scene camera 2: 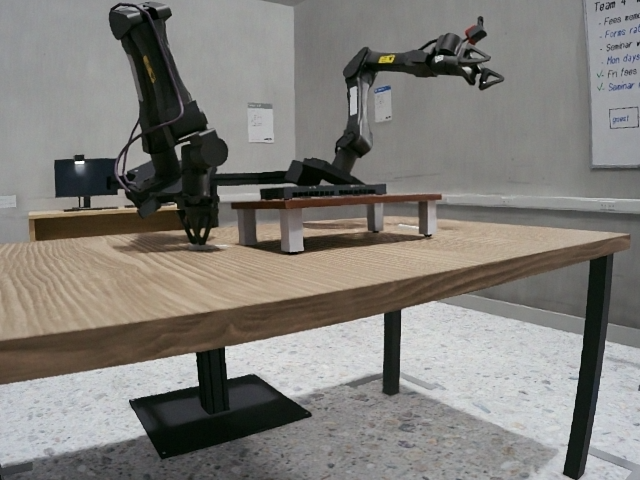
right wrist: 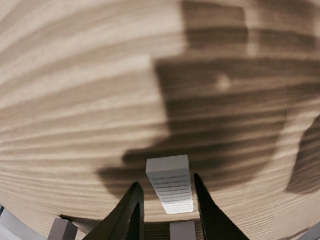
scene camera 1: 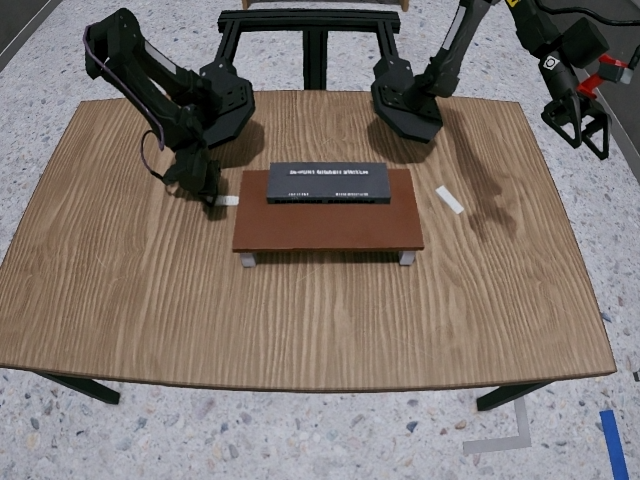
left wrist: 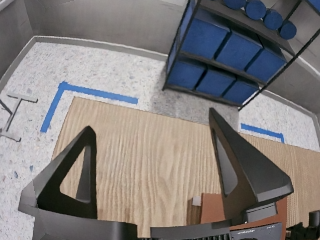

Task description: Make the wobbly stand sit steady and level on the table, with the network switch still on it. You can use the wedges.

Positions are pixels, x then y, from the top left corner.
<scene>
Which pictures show the left gripper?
Scene camera 2, scene camera 1 and the left wrist view only.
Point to a brown stand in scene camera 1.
259, 227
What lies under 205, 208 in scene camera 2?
The right gripper.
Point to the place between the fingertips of the left gripper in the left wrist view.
146, 121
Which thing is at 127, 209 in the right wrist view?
The right gripper.
</scene>
